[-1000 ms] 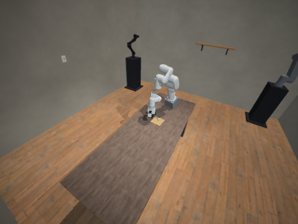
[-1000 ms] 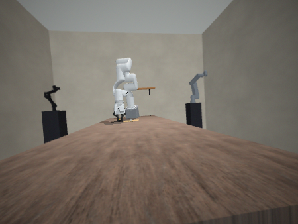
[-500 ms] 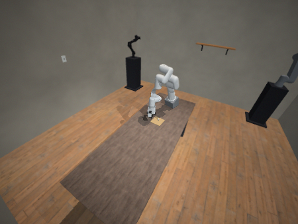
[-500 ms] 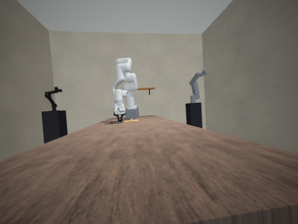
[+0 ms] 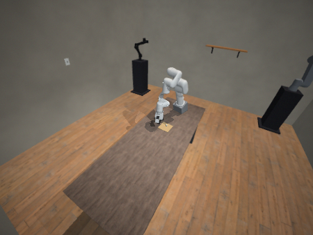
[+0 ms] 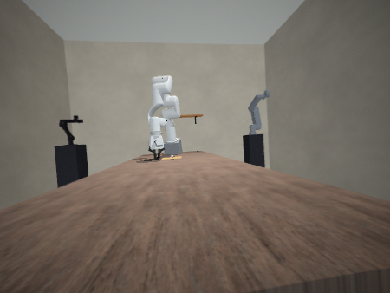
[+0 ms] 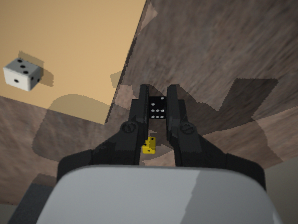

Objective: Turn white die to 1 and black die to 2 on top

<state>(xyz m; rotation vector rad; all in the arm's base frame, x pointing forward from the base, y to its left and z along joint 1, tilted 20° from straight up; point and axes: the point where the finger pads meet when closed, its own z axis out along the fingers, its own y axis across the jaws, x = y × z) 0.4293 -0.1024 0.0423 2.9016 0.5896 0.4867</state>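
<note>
Right now the small yellow die is 7 cm behind my hand, 2 cm to the right of it and 1 cm below it. Also, from my hand: tan mat: 1 cm ahead, 11 cm to the left, 2 cm below; then white die: 1 cm behind, 11 cm to the left, 1 cm below; then black die: 1 cm behind, 1 cm below.
</note>
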